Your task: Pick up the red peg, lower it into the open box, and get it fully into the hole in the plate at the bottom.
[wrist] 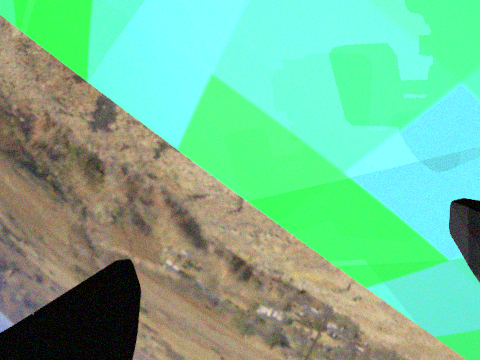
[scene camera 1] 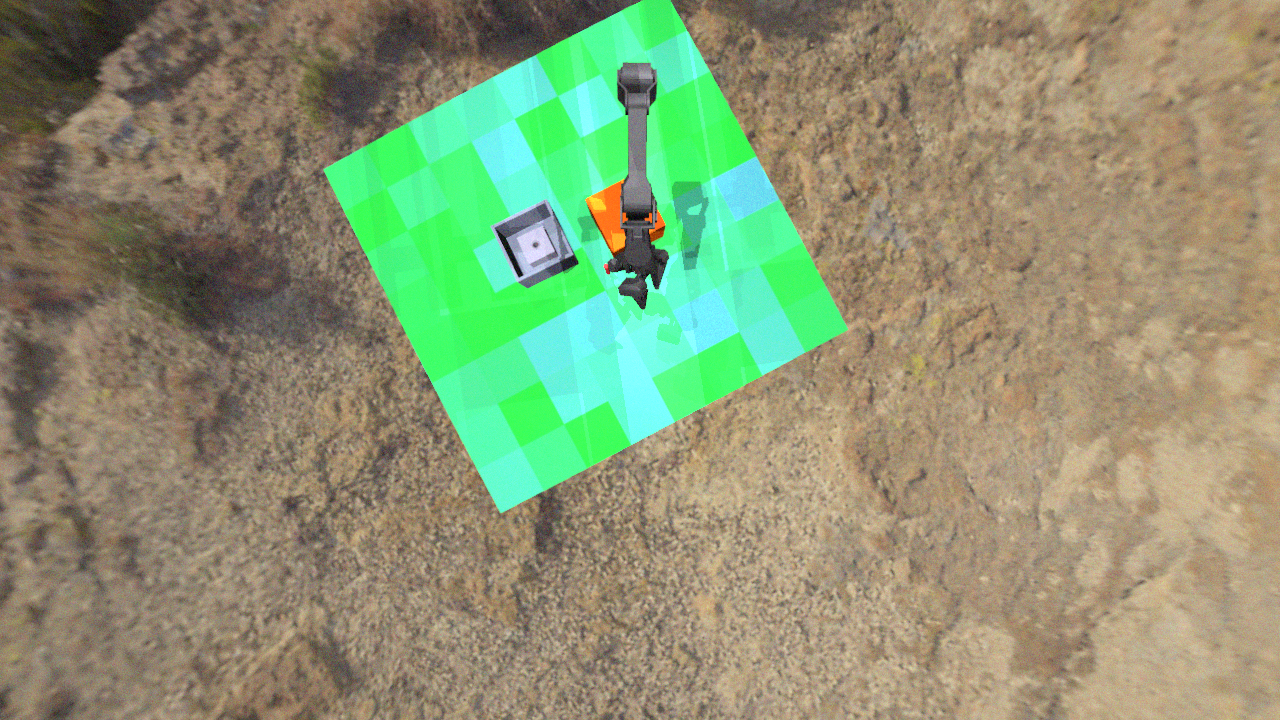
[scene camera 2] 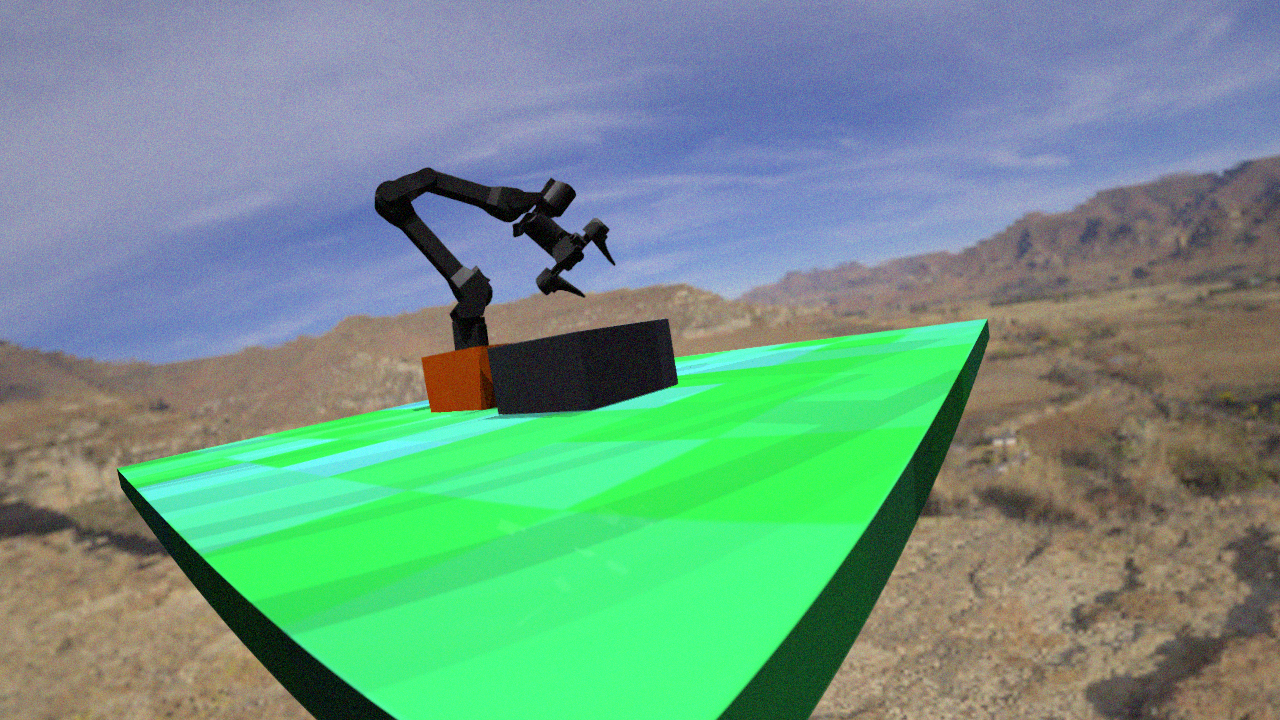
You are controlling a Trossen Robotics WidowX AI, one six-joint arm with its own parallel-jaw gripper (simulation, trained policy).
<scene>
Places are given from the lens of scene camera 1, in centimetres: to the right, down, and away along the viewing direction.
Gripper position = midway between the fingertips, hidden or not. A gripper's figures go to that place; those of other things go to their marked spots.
my gripper (scene camera 1: 650, 299): 3, -16, 94
grey box (scene camera 1: 506, 231): -42, -41, 110
plate (scene camera 1: 536, 245): -33, -37, 111
</scene>
